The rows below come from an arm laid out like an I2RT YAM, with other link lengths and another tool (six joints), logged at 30 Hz.
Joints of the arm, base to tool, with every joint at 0 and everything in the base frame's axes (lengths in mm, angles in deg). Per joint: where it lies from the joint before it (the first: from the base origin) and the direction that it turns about. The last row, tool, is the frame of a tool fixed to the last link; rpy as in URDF.
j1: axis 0 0 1 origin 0 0 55.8
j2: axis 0 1 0 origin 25 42.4 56.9
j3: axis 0 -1 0 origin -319.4 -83.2 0
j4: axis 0 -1 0 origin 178.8 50.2 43.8
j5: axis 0 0 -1 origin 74.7 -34.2 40.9
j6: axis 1 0 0 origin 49.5 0 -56.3
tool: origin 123 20 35 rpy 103.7 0.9 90
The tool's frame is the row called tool.
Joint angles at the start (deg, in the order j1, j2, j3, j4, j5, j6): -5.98, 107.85, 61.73, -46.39, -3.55, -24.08
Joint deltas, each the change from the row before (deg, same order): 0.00, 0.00, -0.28, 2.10, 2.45, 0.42; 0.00, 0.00, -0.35, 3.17, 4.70, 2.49; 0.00, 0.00, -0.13, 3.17, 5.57, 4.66; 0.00, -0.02, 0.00, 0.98, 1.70, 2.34; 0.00, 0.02, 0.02, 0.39, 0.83, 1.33
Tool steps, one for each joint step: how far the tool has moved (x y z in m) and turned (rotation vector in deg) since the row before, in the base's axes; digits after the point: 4 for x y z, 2 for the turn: 0.0067, -0.0082, -0.0024, -2.64, -1.54, -0.35; 0.0113, -0.0165, -0.0026, -4.94, -2.37, -2.55; 0.0134, -0.0206, 0.0004, -5.60, -2.99, -4.98; 0.0047, -0.0069, 0.0011, -1.60, -1.25, -2.46; 0.0020, -0.0034, 0.0005, -0.74, -0.58, -1.39
